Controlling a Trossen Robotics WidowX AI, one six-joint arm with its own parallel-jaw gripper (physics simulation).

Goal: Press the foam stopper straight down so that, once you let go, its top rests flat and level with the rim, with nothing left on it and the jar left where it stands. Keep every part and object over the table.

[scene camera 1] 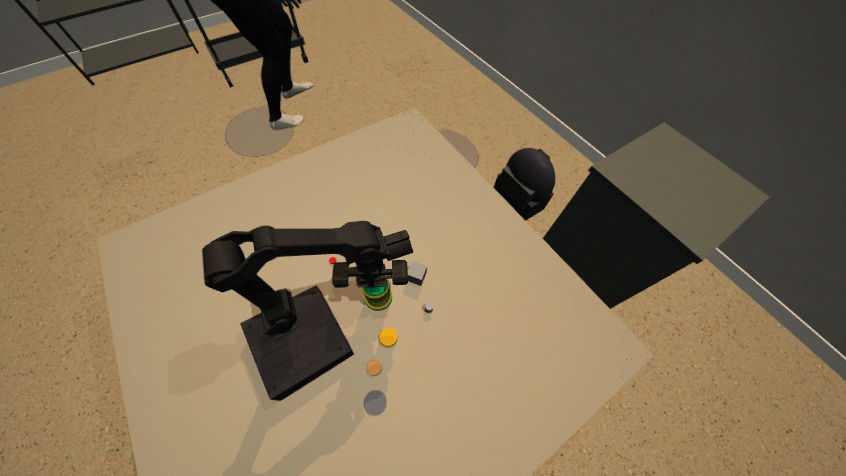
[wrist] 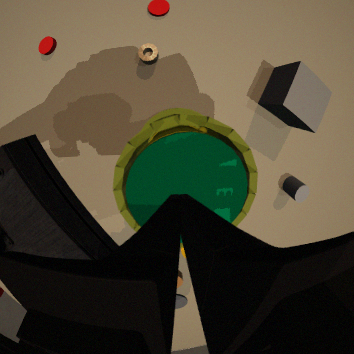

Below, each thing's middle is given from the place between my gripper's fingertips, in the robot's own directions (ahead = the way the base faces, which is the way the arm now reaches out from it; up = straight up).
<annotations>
Right now the green foam stopper (wrist: 184,160) is 10 mm below my hand and 10 mm ahead of it. Also, from my hand: grey block (wrist: 293,93) 140 mm ahead, 80 mm below, 10 mm to the right; yellow-green jar (wrist: 175,117) 50 mm below, 10 mm ahead.
</annotations>
